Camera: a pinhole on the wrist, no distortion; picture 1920 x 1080 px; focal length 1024.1 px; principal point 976.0 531.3 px. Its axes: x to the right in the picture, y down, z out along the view. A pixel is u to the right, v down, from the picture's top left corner.
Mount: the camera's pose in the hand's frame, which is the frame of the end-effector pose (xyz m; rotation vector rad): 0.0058 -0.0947 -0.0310 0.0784 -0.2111 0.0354
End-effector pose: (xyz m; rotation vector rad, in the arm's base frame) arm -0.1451 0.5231 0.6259 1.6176 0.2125 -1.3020
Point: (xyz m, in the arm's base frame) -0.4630 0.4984 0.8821
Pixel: 159.5 776.2
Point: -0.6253 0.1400 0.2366
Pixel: 1711.3 95.7
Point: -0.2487 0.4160 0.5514
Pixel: 1605.8 828.9
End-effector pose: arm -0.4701 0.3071 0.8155 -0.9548 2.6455 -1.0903
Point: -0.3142 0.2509 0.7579
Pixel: 587.9 765.8
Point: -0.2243 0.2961 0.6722
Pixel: 353.8 870.5
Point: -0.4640 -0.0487 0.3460
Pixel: 1508.4 1020.9
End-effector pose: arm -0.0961 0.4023 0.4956 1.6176 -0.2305 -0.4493
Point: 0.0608 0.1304 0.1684
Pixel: outside the picture
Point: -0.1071 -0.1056 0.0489
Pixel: outside the picture
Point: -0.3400 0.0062 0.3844
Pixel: 1098.1 605.4
